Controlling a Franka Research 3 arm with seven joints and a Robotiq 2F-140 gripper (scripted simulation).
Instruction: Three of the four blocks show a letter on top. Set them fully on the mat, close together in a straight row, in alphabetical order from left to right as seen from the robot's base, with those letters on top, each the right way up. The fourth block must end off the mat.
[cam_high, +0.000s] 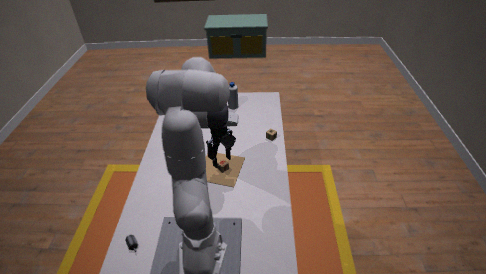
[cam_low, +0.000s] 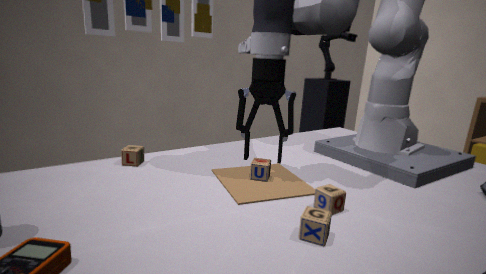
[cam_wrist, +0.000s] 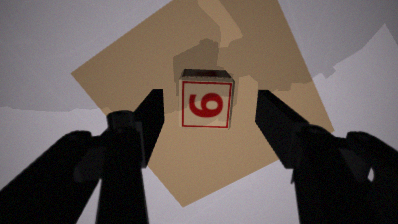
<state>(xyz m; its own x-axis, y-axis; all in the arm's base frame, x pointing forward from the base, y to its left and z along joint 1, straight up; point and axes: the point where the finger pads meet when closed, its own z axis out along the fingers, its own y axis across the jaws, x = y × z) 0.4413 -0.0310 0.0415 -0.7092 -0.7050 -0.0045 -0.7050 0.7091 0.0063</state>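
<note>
Now: the block 5 cm below my hand. From my hand the other things lie so: tan mat: 1 cm ahead, 1 cm to the left, 8 cm below; then small dark object: 43 cm behind, 32 cm to the left, 6 cm below; then grey can: 54 cm ahead, 1 cm to the right.
</note>
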